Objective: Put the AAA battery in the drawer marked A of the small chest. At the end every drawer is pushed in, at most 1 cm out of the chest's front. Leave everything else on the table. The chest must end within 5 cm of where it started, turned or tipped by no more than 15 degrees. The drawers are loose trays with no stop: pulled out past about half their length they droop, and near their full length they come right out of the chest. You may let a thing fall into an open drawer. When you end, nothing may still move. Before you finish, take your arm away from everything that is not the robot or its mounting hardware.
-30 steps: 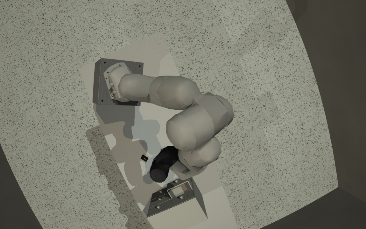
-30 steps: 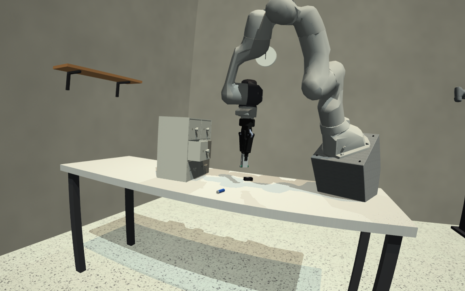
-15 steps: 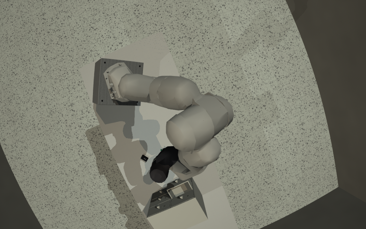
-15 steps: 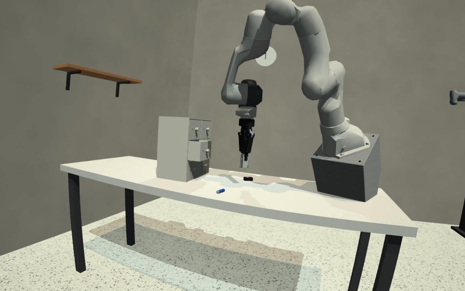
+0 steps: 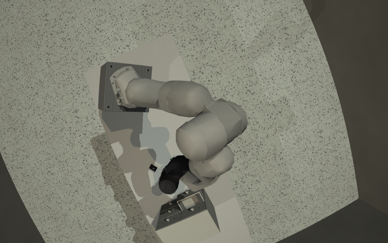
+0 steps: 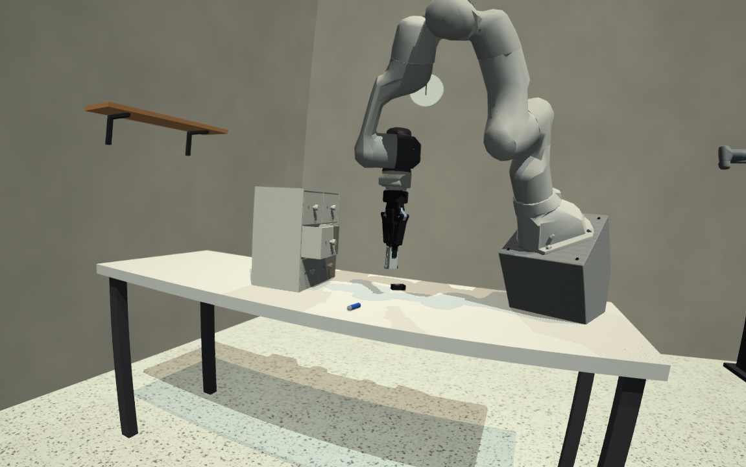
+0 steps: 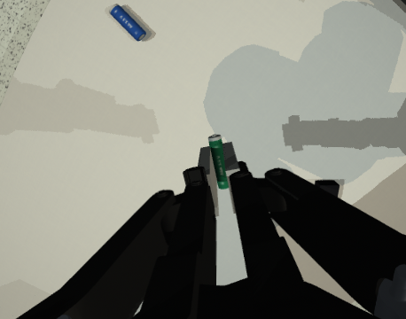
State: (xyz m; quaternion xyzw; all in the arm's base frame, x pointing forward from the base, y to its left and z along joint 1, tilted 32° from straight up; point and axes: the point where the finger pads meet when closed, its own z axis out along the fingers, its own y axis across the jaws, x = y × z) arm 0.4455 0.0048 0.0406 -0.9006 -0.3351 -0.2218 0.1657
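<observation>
Now: the thin green battery 3 cm below my hand. From my hand the other things lie so: thicker blue battery: 6 cm ahead, 16 cm to the left, 13 cm below; then small black block: 17 cm to the right, 12 cm below.
</observation>
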